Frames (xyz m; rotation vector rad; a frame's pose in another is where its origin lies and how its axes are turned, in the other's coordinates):
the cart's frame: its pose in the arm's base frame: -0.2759 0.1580 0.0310 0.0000 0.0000 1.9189
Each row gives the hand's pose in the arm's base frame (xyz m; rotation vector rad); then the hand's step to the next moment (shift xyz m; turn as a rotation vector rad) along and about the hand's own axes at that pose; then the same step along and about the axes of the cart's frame.
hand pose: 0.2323 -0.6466 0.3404 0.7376 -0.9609 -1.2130
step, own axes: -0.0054 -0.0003 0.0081 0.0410 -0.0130 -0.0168
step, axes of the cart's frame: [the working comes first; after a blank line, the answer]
step, axes of the arm's base frame: -0.0078 0.0054 0.0021 0.0125 -0.0433 -0.0102

0.0078 0.0055 0.0021 -0.0449 0.0031 -0.0102
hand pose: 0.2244 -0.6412 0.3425 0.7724 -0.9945 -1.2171
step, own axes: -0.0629 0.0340 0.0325 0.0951 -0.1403 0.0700
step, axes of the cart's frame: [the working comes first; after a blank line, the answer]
step, axes of the arm's base frame: -0.0198 0.0694 0.0309 -0.1141 -0.1191 -0.0801

0.0720 -0.0050 0.0309 -0.0730 0.1479 -0.0801
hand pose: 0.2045 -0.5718 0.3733 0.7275 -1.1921 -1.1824
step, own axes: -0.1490 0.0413 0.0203 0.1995 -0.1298 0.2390
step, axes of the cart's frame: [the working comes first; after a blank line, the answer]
step, axes of the arm's base frame: 0.0016 0.1559 -0.0026 -0.2780 -0.1909 0.0069

0.1460 -0.0547 -0.0026 -0.0847 0.3264 0.0069
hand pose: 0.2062 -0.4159 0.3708 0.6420 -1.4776 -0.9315
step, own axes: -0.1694 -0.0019 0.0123 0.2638 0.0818 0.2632
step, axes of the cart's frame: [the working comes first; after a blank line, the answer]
step, axes of the arm's base frame: 0.0102 0.1422 -0.0924 -0.2834 -0.1290 0.2205

0.1301 -0.0581 -0.0924 -0.0246 0.3104 0.2205
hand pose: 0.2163 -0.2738 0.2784 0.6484 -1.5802 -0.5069
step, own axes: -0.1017 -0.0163 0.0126 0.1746 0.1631 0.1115
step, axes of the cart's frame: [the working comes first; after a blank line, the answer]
step, axes of the arm's base frame: -0.0057 0.0553 -0.0876 -0.1375 -0.0014 0.2249

0.0539 -0.0135 -0.0876 0.0456 0.1298 0.2249
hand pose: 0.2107 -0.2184 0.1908 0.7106 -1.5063 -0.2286
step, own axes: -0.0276 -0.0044 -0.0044 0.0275 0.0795 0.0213
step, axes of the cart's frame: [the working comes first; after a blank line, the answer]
step, axes of the arm's base frame: 0.0030 0.0132 -0.0249 -0.0406 0.0408 0.0650

0.0113 -0.0073 -0.0249 0.0522 0.0242 0.0650
